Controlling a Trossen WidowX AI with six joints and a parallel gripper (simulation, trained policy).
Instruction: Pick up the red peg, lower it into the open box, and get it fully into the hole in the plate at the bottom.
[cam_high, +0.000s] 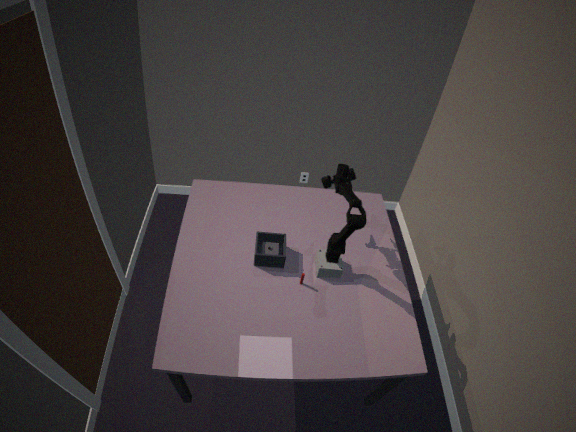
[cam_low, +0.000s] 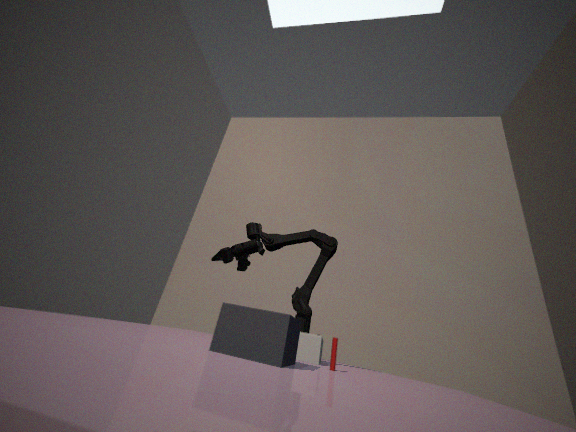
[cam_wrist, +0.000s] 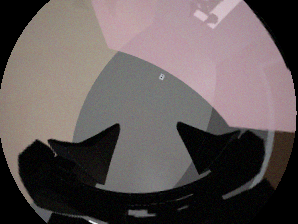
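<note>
The red peg is 550 mm to the left of my gripper tip, 270 mm below it and 180 mm ahead of it. The rest, counted from my gripper tip: dark box (380 mm to the left, 350 mm ahead, 280 mm below).
</note>
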